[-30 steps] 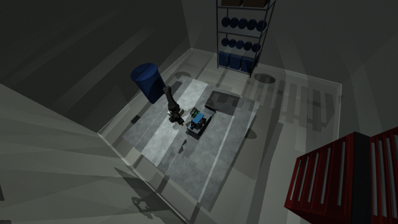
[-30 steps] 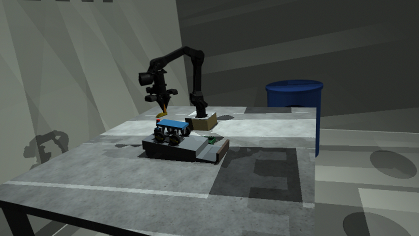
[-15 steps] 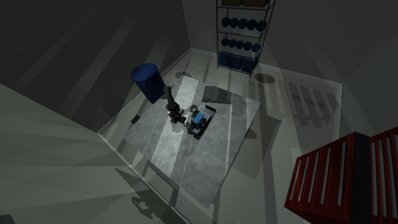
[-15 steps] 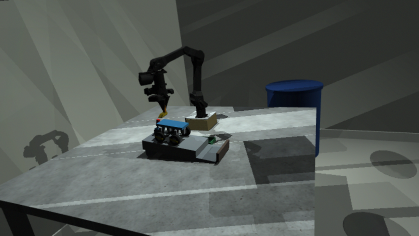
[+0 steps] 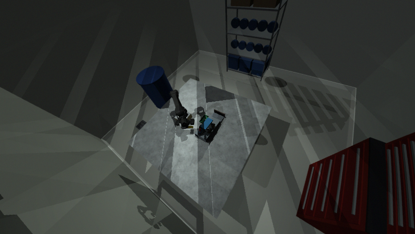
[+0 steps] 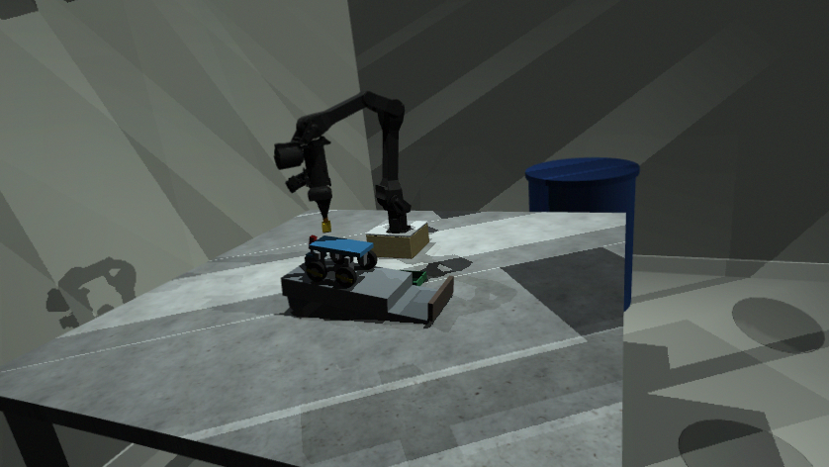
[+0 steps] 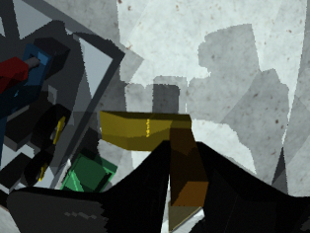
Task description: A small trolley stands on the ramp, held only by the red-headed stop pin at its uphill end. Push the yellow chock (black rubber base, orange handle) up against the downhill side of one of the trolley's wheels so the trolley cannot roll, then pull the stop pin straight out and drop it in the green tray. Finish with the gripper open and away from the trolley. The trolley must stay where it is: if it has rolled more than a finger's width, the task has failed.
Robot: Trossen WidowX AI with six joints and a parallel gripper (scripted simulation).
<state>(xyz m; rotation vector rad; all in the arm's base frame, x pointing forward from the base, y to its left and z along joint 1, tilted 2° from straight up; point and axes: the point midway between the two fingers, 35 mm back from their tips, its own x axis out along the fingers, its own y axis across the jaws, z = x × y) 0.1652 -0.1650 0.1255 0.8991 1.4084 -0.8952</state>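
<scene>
Now: gripper tip 20 mm short of the yellow chock, 10 mm to the right of it and 10 mm above it. From my gripper tip the other things lie so: trolley (170 mm ahead, 110 mm to the left, 60 mm below); then green tray (230 mm to the left, 180 mm below, 60 mm ahead); then red-headed stop pin (140 mm ahead, 50 mm below, 10 mm to the left).
</scene>
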